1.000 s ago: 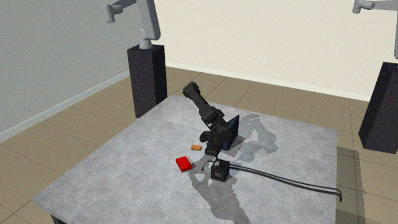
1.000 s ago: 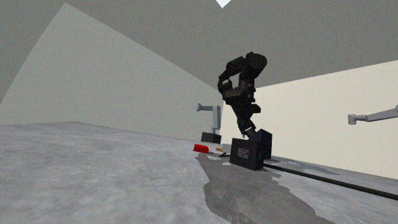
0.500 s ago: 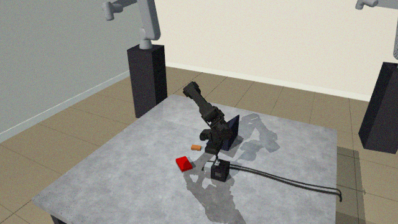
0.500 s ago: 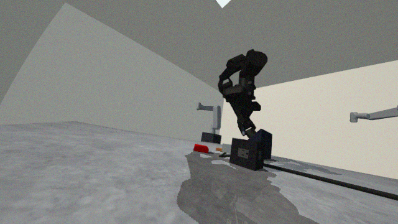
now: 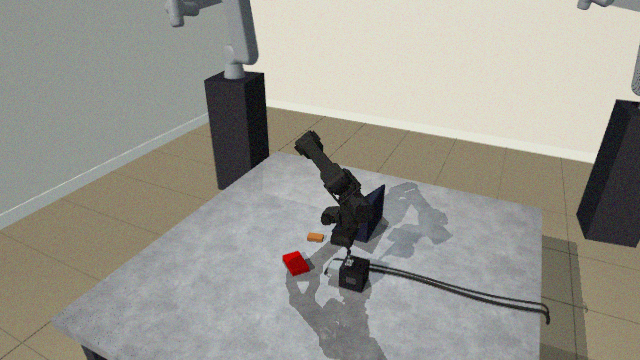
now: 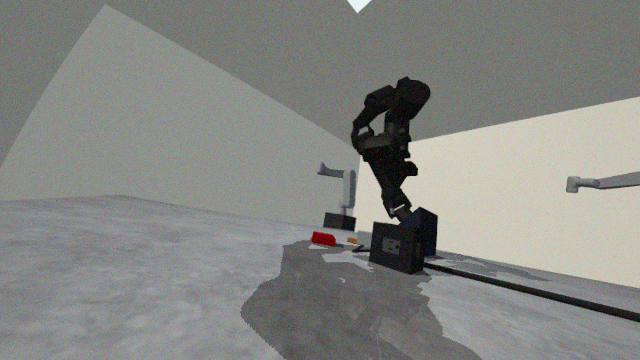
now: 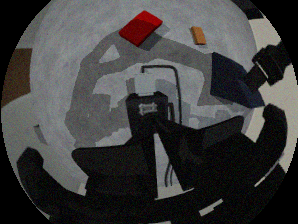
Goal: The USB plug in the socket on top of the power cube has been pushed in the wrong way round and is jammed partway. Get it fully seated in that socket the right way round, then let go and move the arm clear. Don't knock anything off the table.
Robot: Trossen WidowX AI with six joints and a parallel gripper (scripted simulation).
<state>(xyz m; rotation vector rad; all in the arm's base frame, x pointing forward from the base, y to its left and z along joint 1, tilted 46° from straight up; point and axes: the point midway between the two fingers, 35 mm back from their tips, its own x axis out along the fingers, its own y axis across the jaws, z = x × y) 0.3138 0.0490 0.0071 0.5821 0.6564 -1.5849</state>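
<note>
My gripper tip is now 2 cm above the USB plug. From my gripper tip the other things lie so: orange block: 18 cm behind, 17 cm to the right, 13 cm below; then red flat block: 18 cm to the right, 13 cm below, 1 cm behind.
</note>
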